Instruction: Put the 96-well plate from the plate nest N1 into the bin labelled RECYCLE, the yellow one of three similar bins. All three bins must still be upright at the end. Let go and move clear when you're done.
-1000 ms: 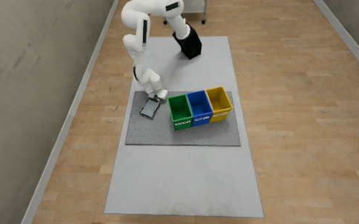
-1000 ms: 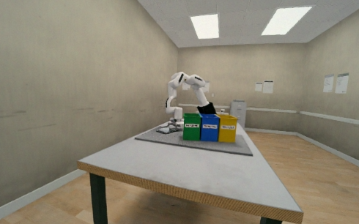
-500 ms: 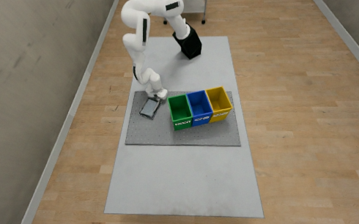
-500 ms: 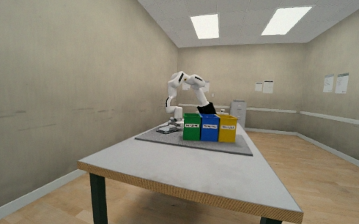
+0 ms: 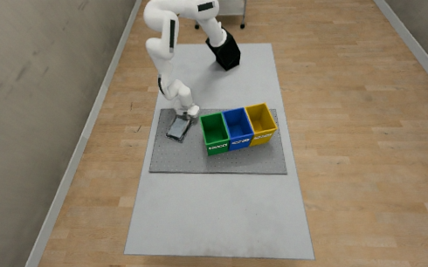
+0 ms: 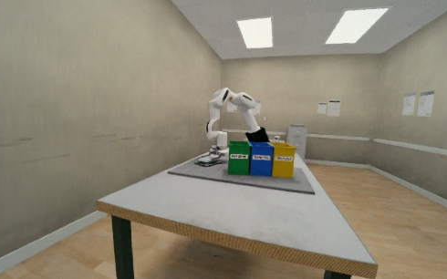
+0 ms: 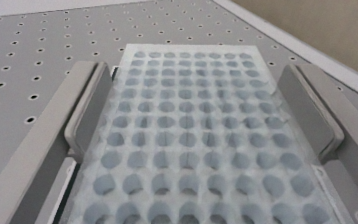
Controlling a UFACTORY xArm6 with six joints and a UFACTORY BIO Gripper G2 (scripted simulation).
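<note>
My hand is 4 cm above the black plate nest N1. The rest, counted from my hand: blue bin (36 cm to the left, 5 cm above); clear 96-well plate (1 cm below); green bin (24 cm to the left, 5 cm ahead, 5 cm above).
</note>
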